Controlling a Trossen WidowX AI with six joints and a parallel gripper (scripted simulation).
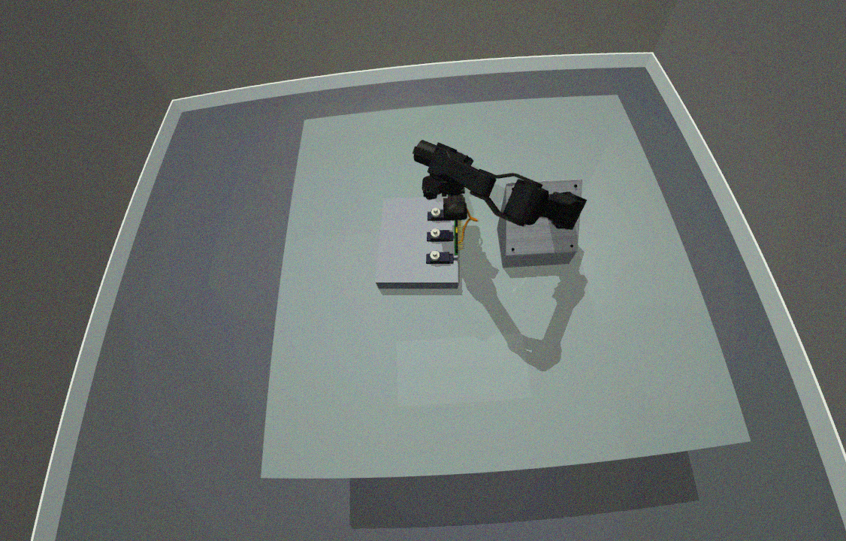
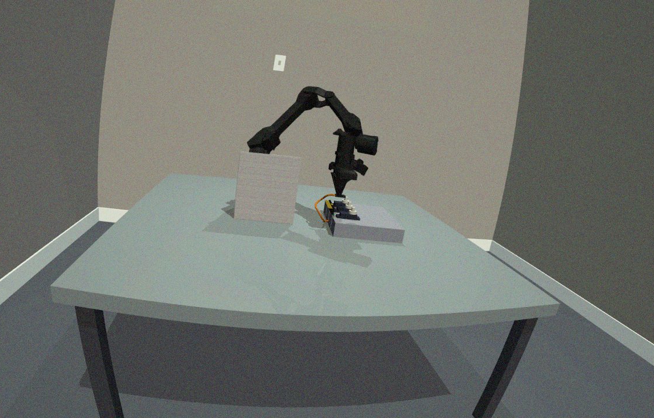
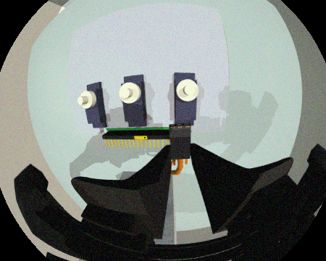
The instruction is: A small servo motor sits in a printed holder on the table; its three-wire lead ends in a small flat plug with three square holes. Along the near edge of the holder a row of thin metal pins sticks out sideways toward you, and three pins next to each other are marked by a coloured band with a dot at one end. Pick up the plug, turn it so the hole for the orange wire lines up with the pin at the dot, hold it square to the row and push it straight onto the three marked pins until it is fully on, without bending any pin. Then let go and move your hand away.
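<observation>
The yellow band is 5 cm to the left of my gripper tip and 5 cm below it. Round my gripper tip: grey printed holder: 16 cm ahead, 4 cm to the left, 10 cm below.
</observation>
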